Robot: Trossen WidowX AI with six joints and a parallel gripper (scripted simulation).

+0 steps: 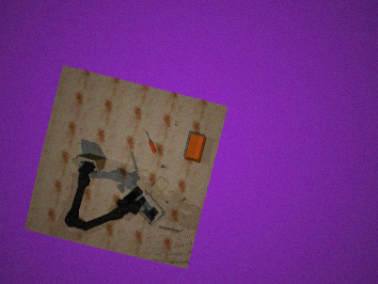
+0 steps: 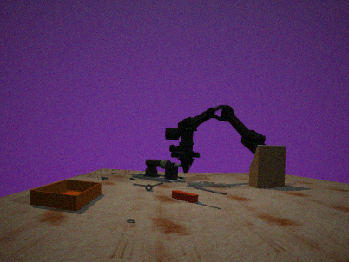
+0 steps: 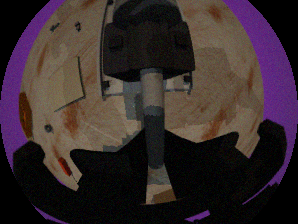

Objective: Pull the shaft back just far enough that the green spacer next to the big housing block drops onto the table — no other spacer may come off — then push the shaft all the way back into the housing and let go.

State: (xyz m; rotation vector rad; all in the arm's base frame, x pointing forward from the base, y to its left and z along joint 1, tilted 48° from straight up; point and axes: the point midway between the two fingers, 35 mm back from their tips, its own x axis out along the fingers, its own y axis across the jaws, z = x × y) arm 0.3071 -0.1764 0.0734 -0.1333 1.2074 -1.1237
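Right now my gripper tip is 60 mm short of the shaft, 40 mm to the left of it and 30 mm below it. From my gripper tip the other things lie so: red-handled screwdriver (40 mm ahead, 410 mm to the left, 40 mm below); green spacer (100 mm ahead, 80 mm to the right, 30 mm above); orange tray (380 mm ahead, 430 mm to the left, 40 mm below).
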